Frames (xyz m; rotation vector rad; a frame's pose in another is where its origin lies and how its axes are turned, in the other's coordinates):
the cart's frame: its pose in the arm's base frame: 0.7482 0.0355 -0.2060 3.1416 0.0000 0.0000
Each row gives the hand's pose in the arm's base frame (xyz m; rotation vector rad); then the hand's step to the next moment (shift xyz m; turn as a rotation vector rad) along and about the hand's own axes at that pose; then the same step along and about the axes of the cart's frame.
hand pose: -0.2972 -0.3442 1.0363 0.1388 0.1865 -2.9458
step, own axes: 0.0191 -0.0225 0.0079 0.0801 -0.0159 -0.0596
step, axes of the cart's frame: -0.0236 -0.0175 -0.0084 -0.0766 -0.0091 0.0654
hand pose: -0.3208 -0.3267 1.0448 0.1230 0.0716 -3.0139
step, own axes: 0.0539 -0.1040 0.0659 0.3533 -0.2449 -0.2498
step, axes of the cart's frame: -0.0715 -0.0931 -0.0655 -0.3607 -0.2127 0.2681
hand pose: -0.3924 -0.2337 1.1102 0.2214 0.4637 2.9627
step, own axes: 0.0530 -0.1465 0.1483 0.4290 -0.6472 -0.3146
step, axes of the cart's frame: -0.0114 -0.1898 -0.1005 -0.4015 -0.5851 0.4454
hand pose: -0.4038 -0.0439 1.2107 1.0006 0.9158 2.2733
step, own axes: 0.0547 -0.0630 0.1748 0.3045 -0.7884 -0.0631
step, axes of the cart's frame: 0.1121 -0.1433 -0.0664 -0.1077 -0.6916 0.4779
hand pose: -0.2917 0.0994 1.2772 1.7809 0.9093 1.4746
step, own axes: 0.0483 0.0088 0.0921 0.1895 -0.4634 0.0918
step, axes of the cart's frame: 0.0980 -0.0309 -0.0185 0.0651 -0.4090 0.2959
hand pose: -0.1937 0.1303 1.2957 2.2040 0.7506 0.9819
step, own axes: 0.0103 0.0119 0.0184 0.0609 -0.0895 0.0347
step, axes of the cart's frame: 0.0232 0.0061 -0.0031 0.0397 -0.0909 0.0555
